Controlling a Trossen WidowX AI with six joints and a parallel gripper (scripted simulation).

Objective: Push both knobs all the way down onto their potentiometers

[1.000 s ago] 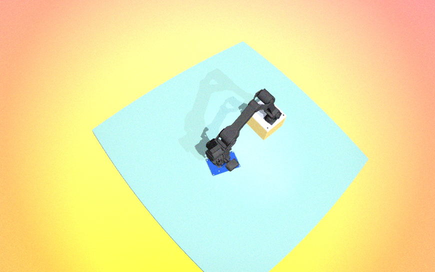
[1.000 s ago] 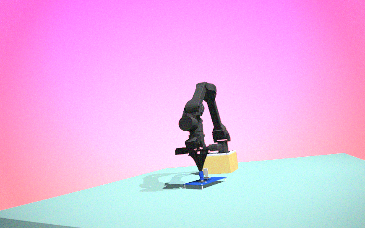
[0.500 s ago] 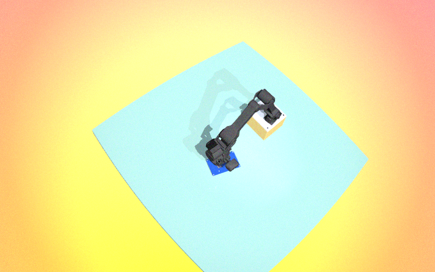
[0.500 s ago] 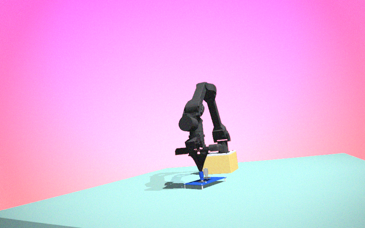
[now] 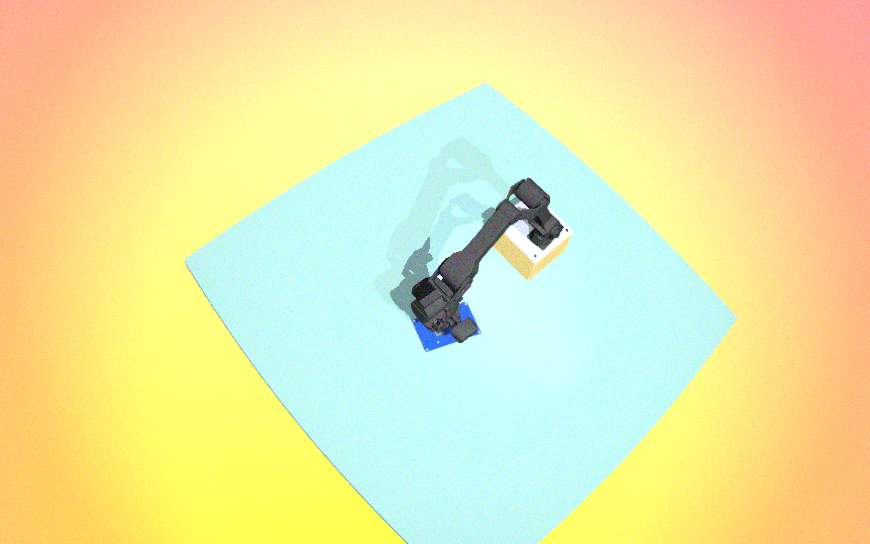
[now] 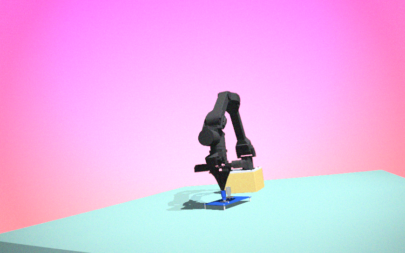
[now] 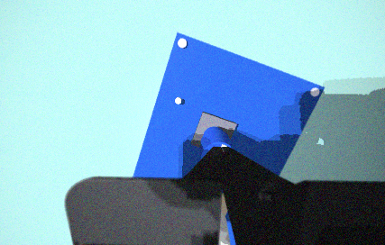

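My gripper tip is now 1 cm above the blue knob. The rest, counted from my gripper tip: white knob (5 cm behind, 1 cm to the left, 1 cm below).
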